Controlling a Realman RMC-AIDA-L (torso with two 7-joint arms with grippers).
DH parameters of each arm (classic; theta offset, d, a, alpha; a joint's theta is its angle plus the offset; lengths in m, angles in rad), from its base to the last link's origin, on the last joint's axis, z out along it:
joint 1: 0 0.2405 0 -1.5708
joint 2: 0 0 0 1.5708
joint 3: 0 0.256 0 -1.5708
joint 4: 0 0 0 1.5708
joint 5: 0 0.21 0 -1.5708
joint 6: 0 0 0 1.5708
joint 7: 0 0.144 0 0
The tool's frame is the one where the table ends.
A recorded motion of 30 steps. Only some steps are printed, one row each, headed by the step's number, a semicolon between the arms.
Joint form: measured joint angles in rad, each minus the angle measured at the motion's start. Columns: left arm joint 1, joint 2, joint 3, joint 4, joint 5, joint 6, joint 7; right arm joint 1, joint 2, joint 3, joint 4, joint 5, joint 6, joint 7.
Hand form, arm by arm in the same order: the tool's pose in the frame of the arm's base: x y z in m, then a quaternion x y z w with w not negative. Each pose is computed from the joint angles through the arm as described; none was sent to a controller.
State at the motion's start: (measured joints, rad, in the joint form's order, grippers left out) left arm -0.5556 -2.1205 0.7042 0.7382 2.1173 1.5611 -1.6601; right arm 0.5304 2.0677 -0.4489 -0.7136 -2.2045 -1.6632 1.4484
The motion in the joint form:
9: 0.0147 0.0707 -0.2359 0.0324 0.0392 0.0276 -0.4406; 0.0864 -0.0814 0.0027 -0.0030 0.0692 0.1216 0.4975
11: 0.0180 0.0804 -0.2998 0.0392 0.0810 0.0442 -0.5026; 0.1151 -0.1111 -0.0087 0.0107 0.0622 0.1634 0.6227
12: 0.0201 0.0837 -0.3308 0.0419 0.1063 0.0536 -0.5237; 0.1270 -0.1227 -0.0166 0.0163 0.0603 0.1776 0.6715
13: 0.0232 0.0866 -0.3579 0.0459 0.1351 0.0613 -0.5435; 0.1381 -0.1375 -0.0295 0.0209 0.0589 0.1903 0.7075
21: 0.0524 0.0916 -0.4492 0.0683 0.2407 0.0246 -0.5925; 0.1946 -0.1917 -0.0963 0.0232 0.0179 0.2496 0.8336
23: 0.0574 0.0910 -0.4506 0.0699 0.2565 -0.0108 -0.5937; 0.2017 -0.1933 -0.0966 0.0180 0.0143 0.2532 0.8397
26: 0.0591 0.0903 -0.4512 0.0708 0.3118 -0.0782 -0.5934; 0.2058 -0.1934 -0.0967 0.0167 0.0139 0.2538 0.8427
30: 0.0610 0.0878 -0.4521 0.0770 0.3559 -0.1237 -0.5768; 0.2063 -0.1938 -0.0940 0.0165 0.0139 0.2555 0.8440
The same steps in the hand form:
9: -0.2841 0.3416 0.0495 -0.79943 -0.52488 -0.26580 0.12149; 0.2725 0.3714 0.0717 -0.83980 0.44189 0.26706 0.16776
11: -0.2938 0.3382 0.0595 -0.77387 -0.55854 -0.27037 0.12672; 0.2701 0.3850 0.0816 -0.81518 0.48477 0.26629 0.17193
12: -0.2988 0.3354 0.0631 -0.76345 -0.57235 -0.27019 0.12869; 0.2682 0.3902 0.0851 -0.80600 0.50017 0.26572 0.17199
13: -0.3043 0.3323 0.0660 -0.75378 -0.58603 -0.26684 0.13104; 0.2665 0.3953 0.0896 -0.80115 0.50912 0.26196 0.17418
21: -0.3348 0.3194 0.0771 -0.70991 -0.63563 -0.24845 0.17402; 0.2559 0.4180 0.1057 -0.79406 0.52942 0.22666 0.19446
23: -0.3416 0.3196 0.0779 -0.70307 -0.64132 -0.24018 0.19161; 0.2532 0.4206 0.1075 -0.79476 0.52743 0.22621 0.19750
26: -0.3546 0.3199 0.0778 -0.69449 -0.65061 -0.21165 0.22270; 0.2515 0.4218 0.1079 -0.79516 0.52659 0.22673 0.19750
30: -0.3640 0.3191 0.0783 -0.69426 -0.64985 -0.18670 0.24668; 0.2515 0.4222 0.1086 -0.79413 0.52709 0.22809 0.19875

